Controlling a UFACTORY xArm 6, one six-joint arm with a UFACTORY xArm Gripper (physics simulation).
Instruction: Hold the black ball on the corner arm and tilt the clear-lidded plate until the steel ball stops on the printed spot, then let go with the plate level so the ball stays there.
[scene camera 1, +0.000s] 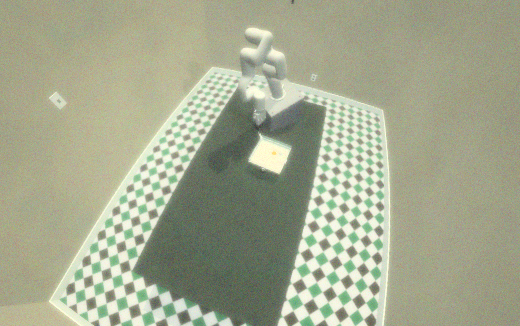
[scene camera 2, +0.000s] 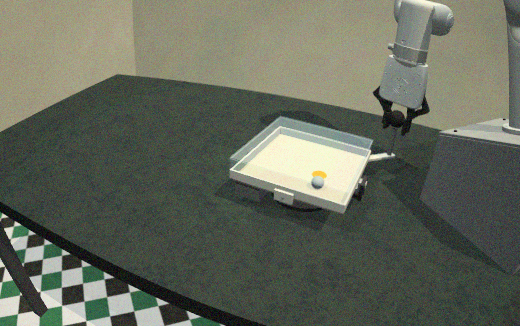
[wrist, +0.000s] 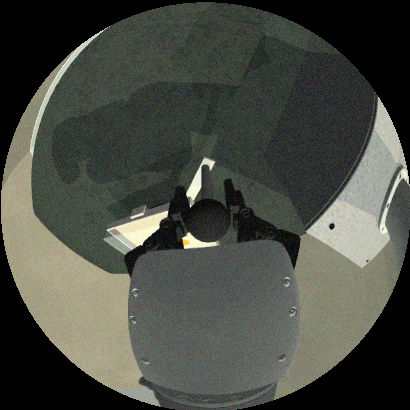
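My gripper (scene camera 1: 259, 125) (scene camera 2: 396, 126) (wrist: 205, 192) is shut on the black ball (scene camera 2: 396, 118) (wrist: 207, 220), which tops a thin rod on the white corner arm (scene camera 2: 381, 157) (wrist: 196, 185). The clear-lidded plate (scene camera 1: 262, 160) (scene camera 2: 260, 182) (wrist: 135, 235) is joined to that arm; its exact tilt is hard to tell. The steel ball (scene camera 2: 317, 182) lies inside, beside the orange printed spot (scene camera 1: 274, 153) (scene camera 2: 319, 174) (wrist: 186, 242), on the side toward the front rim in scene camera 2, and seems to overlap the spot's near edge. The steel ball is not clear in the wrist view.
The plate stands above the dark table top (scene camera 1: 215, 220) (scene camera 2: 150, 150). The grey robot base (scene camera 1: 287, 112) (scene camera 2: 470, 185) (wrist: 325, 130) stands beyond the corner arm, to its right in scene camera 2. A small block (scene camera 2: 284, 196) sits on the plate's front rim.
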